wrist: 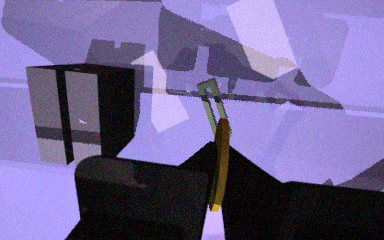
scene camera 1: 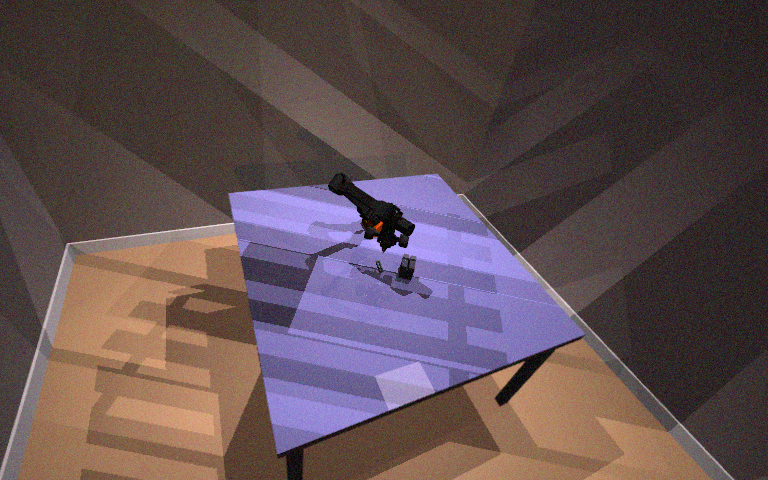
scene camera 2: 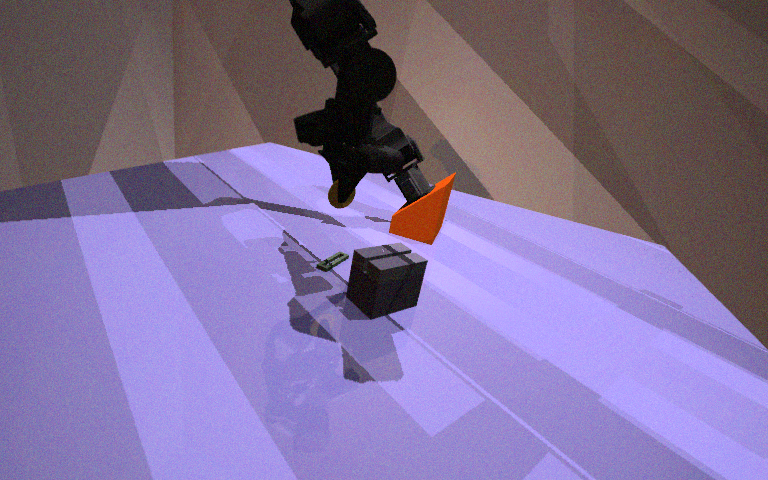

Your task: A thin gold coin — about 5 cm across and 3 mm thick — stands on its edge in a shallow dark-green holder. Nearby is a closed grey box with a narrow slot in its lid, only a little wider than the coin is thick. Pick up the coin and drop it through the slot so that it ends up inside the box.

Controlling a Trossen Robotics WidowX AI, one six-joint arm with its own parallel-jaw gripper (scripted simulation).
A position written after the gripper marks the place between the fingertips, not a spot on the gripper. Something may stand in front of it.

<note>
The gripper (scene camera 2: 340,202) holds a coin (wrist: 222,136).
The gripper shows as well in the wrist view (wrist: 216,149).
</note>
